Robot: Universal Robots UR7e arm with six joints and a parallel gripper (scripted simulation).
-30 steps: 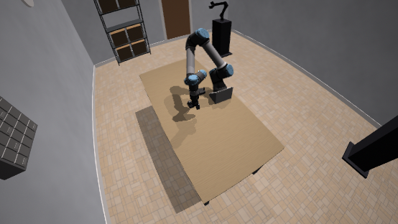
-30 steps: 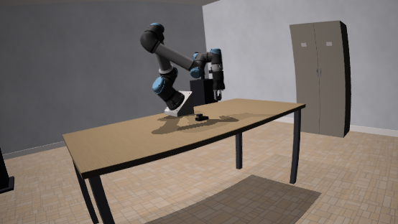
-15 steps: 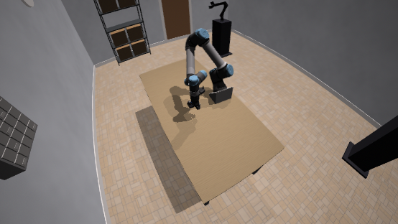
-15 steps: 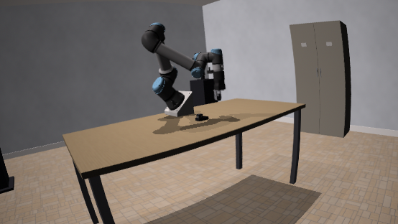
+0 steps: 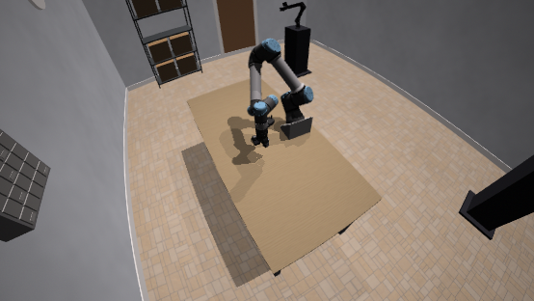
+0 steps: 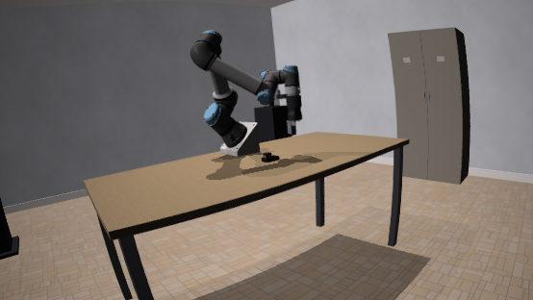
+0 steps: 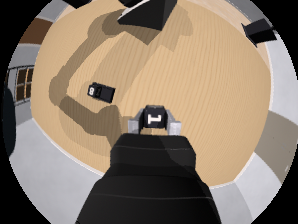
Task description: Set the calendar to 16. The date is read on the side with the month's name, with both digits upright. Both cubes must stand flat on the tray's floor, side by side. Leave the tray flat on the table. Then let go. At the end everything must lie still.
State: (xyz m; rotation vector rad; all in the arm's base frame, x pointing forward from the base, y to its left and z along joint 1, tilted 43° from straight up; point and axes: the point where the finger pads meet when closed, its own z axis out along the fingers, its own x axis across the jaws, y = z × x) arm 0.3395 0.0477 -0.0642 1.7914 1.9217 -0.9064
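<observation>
Now: the black date cube 1 cm below my hand. Round my hand: dark calendar tray (15 cm to the right, 12 cm below, 1 cm behind).
</observation>
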